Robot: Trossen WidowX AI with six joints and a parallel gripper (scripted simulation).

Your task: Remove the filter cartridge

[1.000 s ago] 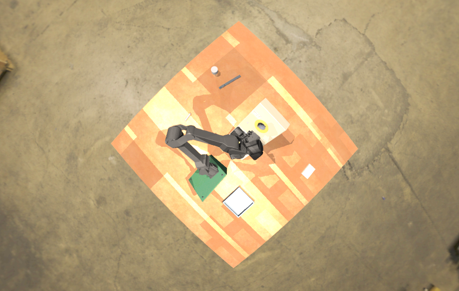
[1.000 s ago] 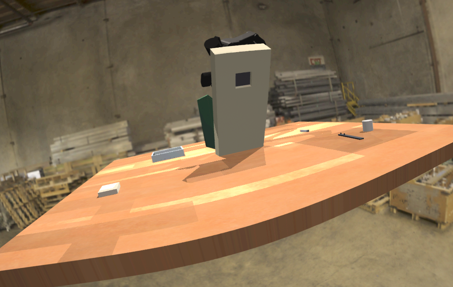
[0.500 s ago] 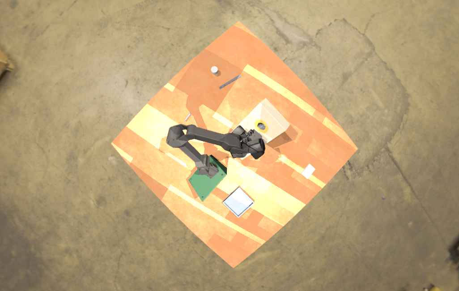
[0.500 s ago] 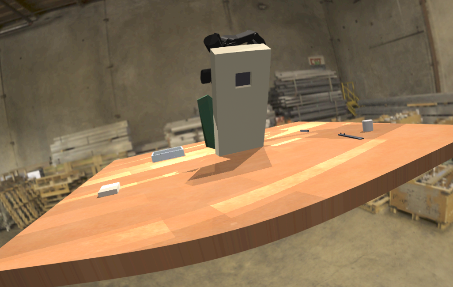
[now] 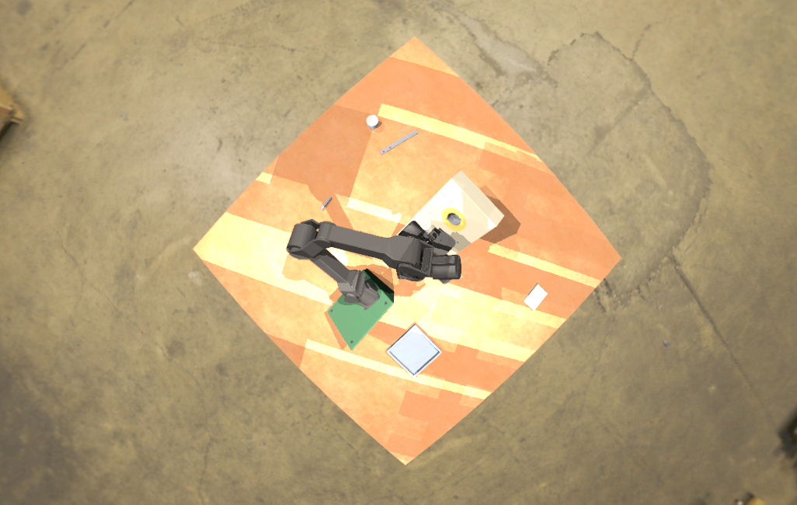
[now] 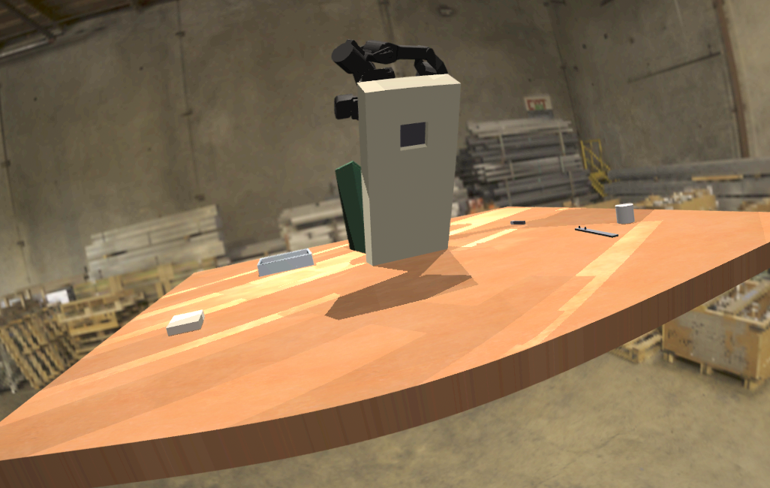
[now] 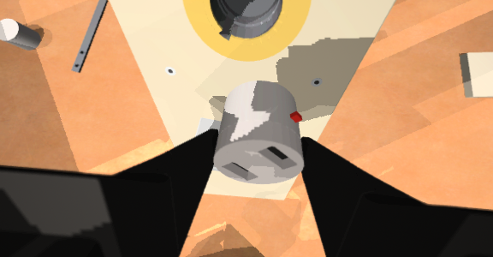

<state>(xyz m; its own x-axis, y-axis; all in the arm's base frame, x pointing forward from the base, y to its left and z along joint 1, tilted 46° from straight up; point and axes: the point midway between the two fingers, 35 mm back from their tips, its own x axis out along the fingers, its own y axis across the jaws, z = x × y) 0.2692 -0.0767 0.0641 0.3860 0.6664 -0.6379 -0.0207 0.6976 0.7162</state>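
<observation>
The tray lies 320 mm behind my gripper tip, 280 mm below it and 270 mm to the right of it. The rest, counted from my gripper tip: round white filter cartridge right at my gripper tip; then white block 450 mm to the right, 280 mm below, 180 mm ahead.
</observation>
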